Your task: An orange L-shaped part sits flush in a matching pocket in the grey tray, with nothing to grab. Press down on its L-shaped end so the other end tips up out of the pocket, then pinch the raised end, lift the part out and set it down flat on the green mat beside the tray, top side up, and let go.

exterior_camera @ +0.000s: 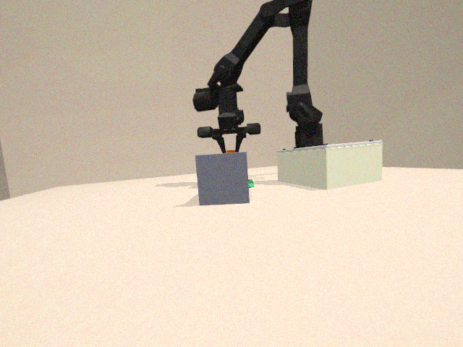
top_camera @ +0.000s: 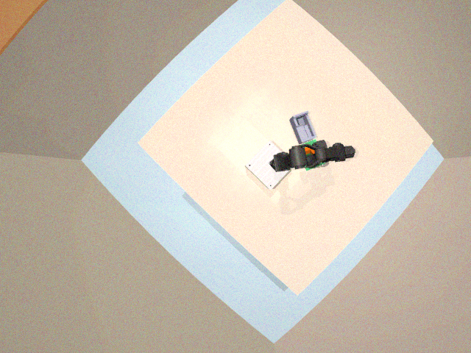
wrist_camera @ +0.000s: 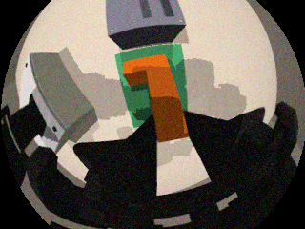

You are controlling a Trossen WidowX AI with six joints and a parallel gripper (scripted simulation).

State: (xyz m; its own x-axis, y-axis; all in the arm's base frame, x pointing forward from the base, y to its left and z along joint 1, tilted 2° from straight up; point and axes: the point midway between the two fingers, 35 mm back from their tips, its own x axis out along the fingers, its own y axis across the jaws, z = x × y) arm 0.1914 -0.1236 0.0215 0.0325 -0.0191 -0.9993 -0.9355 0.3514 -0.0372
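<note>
The green mat lies 20 mm to the left of my gripper tip and 90 mm below it. From my gripper tip the other things lie so: orange L-shaped part: 40 mm to the left, 30 mm below.
</note>
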